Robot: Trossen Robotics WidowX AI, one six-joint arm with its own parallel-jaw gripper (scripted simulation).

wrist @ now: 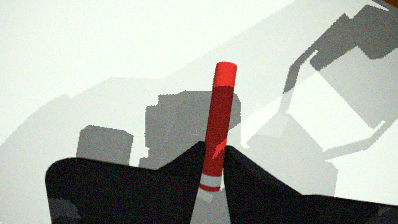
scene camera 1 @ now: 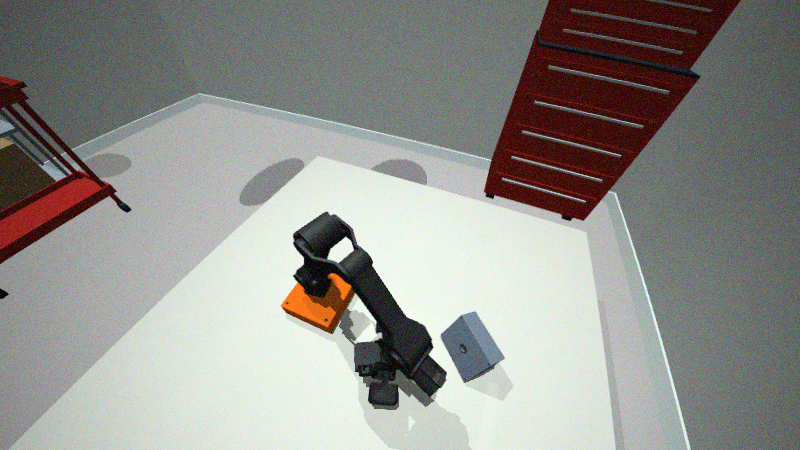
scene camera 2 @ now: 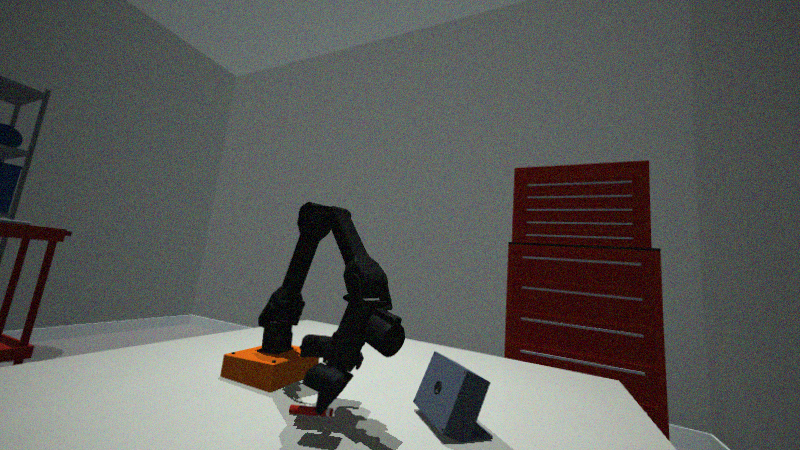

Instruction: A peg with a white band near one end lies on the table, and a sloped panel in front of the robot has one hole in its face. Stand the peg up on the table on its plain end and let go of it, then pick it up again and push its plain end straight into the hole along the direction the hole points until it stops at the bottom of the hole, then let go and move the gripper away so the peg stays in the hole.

Scene:
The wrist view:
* my gripper
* red peg
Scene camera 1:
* my gripper
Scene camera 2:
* my gripper

